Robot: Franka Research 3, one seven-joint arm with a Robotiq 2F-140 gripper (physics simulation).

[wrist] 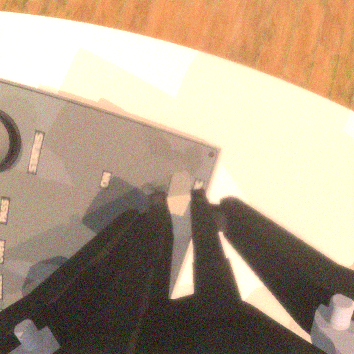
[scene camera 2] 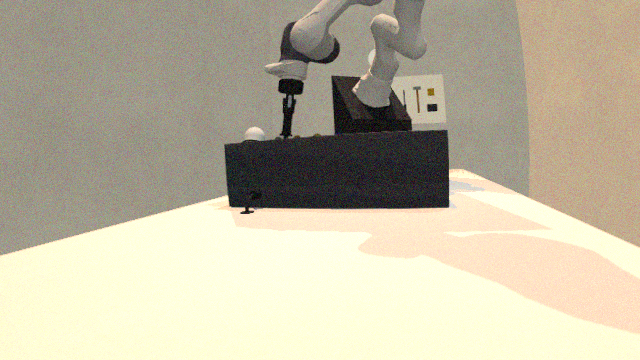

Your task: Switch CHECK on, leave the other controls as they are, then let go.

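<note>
The control panel is a dark box (scene camera 2: 337,172) whose grey top face (wrist: 115,135) shows in the wrist view. My gripper (scene camera 2: 286,135) (wrist: 182,185) is shut with nothing held. It points down, its tips at or just above the panel top near one corner. An ON label (wrist: 105,179) is to the left of the tips. Another label (wrist: 198,184) by the right fingertip is mostly covered and cannot be read. The word CHECK cannot be read in either view. The CHECK switch cannot be made out, and its position cannot be told; the fingers cover part of the panel.
A white dome (scene camera 2: 254,134) stands on the panel's left end. A STATUS label (wrist: 36,152) and a PASS label (wrist: 4,210) lie further left in the wrist view. Low knobs (scene camera 2: 317,135) show along the top edge. The arm's dark pedestal (scene camera 2: 345,107) stands behind the box.
</note>
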